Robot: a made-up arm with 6 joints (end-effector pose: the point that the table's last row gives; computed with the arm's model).
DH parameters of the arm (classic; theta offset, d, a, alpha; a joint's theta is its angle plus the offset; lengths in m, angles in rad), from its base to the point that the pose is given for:
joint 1: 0 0.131 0 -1.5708
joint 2: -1.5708 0 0.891 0
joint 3: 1.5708 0.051 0 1.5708
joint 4: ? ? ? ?
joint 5: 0 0 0 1.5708
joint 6: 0 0.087 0 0
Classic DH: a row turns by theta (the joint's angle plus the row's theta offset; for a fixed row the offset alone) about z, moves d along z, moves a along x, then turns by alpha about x.
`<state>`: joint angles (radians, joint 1 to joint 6).
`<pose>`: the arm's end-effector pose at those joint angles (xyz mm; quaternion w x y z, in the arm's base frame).
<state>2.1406 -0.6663 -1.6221 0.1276 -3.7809 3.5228</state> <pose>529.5 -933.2 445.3 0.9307 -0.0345 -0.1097 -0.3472</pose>
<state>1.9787 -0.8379 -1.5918 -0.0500 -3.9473 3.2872</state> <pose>407.5 -1063.7 271.6 0.8810 0.0149 0.0477 -0.4705</pose>
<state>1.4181 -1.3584 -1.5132 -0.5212 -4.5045 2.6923</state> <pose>-180.1 -1113.9 -334.2 0.5406 0.1478 0.5153 -0.6484</pose>
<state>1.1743 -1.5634 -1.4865 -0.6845 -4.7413 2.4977</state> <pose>-391.7 -946.0 -571.7 0.3948 0.1981 0.6631 -0.6043</pose>
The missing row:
joint 4: 0 0.716 0 -1.5708
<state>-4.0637 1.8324 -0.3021 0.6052 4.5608 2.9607</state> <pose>-944.2 1242.0 -0.3 0.8006 -0.2442 0.1931 -0.5119</pose>
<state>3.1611 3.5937 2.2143 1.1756 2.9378 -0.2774</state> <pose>673.0 -54.1 -106.5 0.1100 -0.6948 -0.6594 0.2652</pose>
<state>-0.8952 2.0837 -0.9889 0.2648 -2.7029 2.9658</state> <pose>861.7 -1009.2 17.5 0.3875 -0.7122 0.1343 0.5697</pose>
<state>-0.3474 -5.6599 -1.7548 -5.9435 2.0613 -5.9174</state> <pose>-30.4 92.5 1207.0 0.8810 -0.0041 0.4731 0.0038</pose>
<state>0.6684 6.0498 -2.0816 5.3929 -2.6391 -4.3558</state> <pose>-568.9 -342.7 545.1 0.2177 -0.3839 -0.4090 -0.7987</pose>
